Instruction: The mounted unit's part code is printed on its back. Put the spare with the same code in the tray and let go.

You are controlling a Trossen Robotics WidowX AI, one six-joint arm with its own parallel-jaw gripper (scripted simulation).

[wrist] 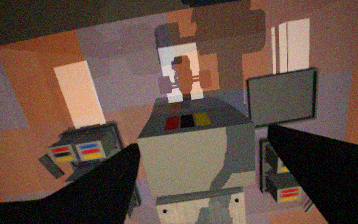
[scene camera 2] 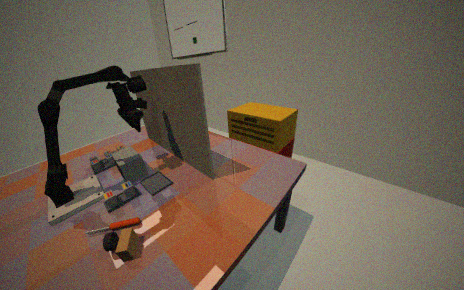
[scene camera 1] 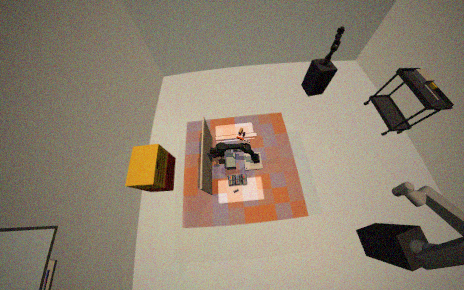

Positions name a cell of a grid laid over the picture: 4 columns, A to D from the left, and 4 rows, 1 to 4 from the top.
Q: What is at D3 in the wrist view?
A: My gripper.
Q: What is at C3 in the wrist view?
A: A grey mounted unit.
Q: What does my gripper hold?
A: Nothing.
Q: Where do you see a flat dark tray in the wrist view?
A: D2
